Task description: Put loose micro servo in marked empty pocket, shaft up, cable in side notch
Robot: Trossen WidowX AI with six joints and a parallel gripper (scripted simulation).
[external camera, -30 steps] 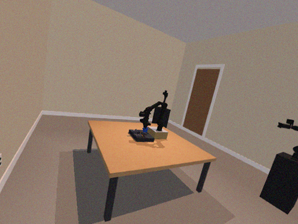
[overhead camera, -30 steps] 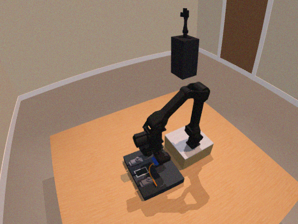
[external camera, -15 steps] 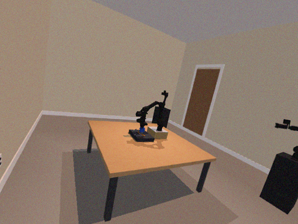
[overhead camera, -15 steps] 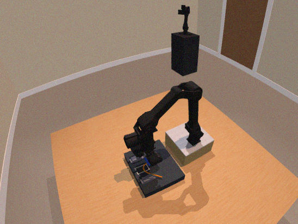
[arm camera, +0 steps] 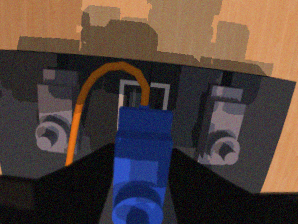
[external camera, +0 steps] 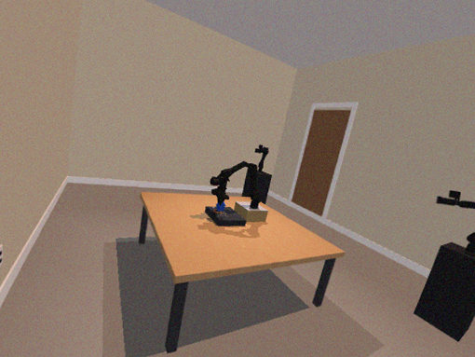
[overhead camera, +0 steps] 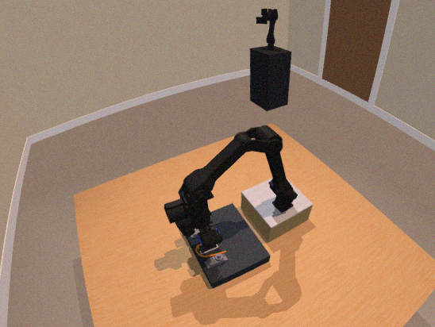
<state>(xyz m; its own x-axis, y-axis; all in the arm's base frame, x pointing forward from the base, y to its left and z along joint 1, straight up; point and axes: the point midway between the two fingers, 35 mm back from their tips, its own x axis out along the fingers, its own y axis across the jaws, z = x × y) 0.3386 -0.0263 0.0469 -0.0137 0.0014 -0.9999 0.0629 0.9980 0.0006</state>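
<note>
The dark deck is 110 mm behind my gripper tip, 100 mm below it and 10 mm to the left of it.
</note>
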